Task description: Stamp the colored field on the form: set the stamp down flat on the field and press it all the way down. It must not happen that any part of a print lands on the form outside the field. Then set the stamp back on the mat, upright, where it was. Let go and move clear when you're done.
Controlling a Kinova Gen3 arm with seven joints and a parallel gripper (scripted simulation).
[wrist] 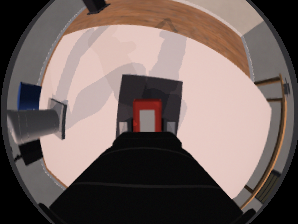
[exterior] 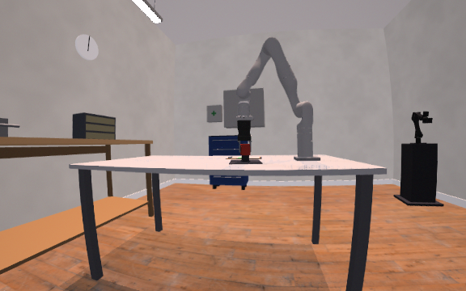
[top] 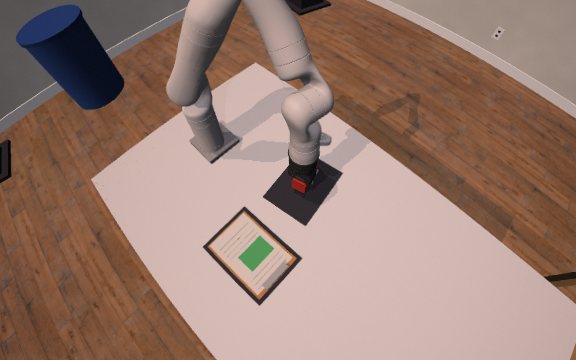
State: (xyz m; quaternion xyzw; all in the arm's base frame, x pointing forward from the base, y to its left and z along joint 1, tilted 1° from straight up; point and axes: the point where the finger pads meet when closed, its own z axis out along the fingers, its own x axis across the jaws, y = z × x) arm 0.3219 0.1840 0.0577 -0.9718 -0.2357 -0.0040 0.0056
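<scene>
Right now my hand is 20 mm above the red stamp. The rest, counted from my hand: dark mat: 70 mm below; form: 260 mm to the right, 110 mm ahead, 70 mm below.
</scene>
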